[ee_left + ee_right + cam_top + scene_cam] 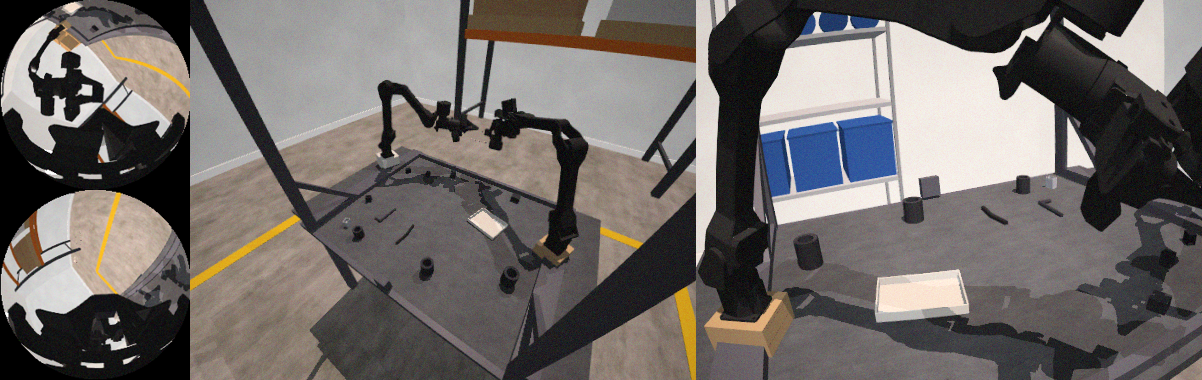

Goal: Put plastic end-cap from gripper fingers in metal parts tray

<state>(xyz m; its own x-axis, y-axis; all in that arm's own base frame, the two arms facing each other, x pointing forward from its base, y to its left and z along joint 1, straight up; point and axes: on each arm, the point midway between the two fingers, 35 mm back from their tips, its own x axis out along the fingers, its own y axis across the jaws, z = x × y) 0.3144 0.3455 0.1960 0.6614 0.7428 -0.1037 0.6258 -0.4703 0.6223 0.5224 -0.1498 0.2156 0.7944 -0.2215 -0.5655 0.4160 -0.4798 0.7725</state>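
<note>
Right now the plastic end-cap is 30 mm to the left of my right hand and 10 mm below it. Round my right hand: white metal parts tray (320 mm behind, 190 mm to the right, 260 mm below).
</note>
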